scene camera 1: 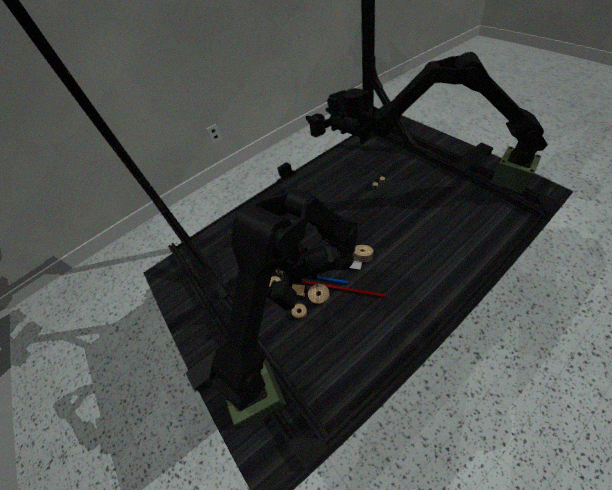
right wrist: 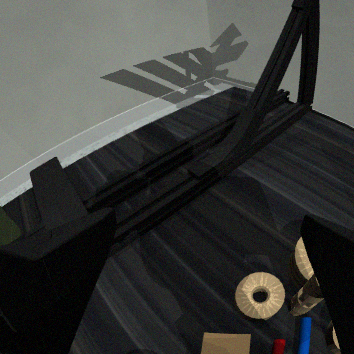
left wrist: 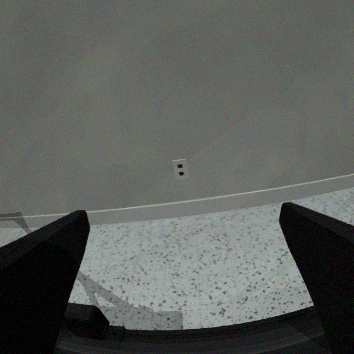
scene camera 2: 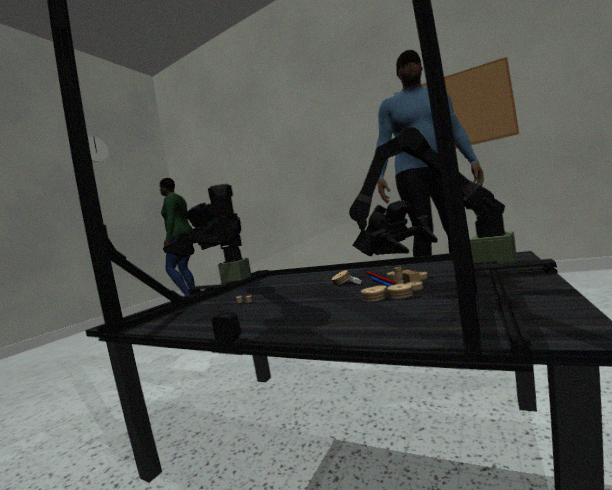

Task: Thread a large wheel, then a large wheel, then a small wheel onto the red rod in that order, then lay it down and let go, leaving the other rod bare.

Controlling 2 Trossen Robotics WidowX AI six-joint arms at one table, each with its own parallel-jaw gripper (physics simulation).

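Places are measured from the left arm's base along level axes (x right, y ahead, z up), in millimetres.
Pixels of known places: left gripper, fingertip midpoint: (scene camera 1: 316, 113) (left wrist: 185, 217) (scene camera 2: 176, 244); right gripper, fingertip midpoint: (right wrist: 213, 222) (scene camera 2: 423, 246); left arm's base, link origin: (scene camera 1: 520, 159) (scene camera 2: 233, 260); right arm's base, link origin: (scene camera 1: 247, 388) (scene camera 2: 491, 235).
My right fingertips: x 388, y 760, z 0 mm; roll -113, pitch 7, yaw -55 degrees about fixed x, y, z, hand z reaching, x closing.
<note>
For each thing: its top centre in the pictures, then the offset to it from my right fingertips.
- red rod, top centre: (scene camera 1: 335, 286) (scene camera 2: 381, 276) dx -131, dy -121, dz -92 mm
- blue rod, top centre: (scene camera 1: 315, 276) dx -68, dy -116, dz -92 mm
- wooden block, top centre: (scene camera 1: 293, 289) (scene camera 2: 408, 272) dx -52, dy -44, dz -71 mm
- upright wooden peg, top centre: (right wrist: 328, 276) (scene camera 2: 397, 267) dx +26, dy -69, dz -41 mm
- white piece, top centre: (scene camera 1: 350, 262) (scene camera 2: 354, 276) dx -126, dy -203, dz -81 mm
The red rod (scene camera 1: 357, 290) (scene camera 2: 378, 276) (right wrist: 279, 345) lies on the table, bare where it shows, close beside the blue rod (scene camera 1: 333, 279) (right wrist: 304, 334). A large wheel (scene camera 1: 324, 295) lies flat by the red rod. Another large wheel (scene camera 1: 368, 252) (scene camera 2: 340, 277) looks tilted in scene camera 2. Two more large wheels (scene camera 2: 373, 294) (scene camera 2: 399, 292) lie flat. Small wheels (scene camera 1: 303, 311) (right wrist: 246, 297) lie nearby. My right gripper (right wrist: 213, 222) is open and empty above this group; its arm hides part of it in scene camera 1. My left gripper (left wrist: 185, 217) is open and empty, raised far from the parts.
A wooden block (scene camera 1: 298, 290) (right wrist: 226, 343) lies by the rods' end. An upright wooden peg (scene camera 2: 397, 274) stands among the wheels. A white piece (scene camera 1: 356, 265) (scene camera 2: 355, 280) lies by the tilted wheel. Two tiny wooden pieces (scene camera 1: 374, 184) (scene camera 1: 382, 179) stand apart. Frame posts (scene camera 2: 462, 255) rise from the table.
</note>
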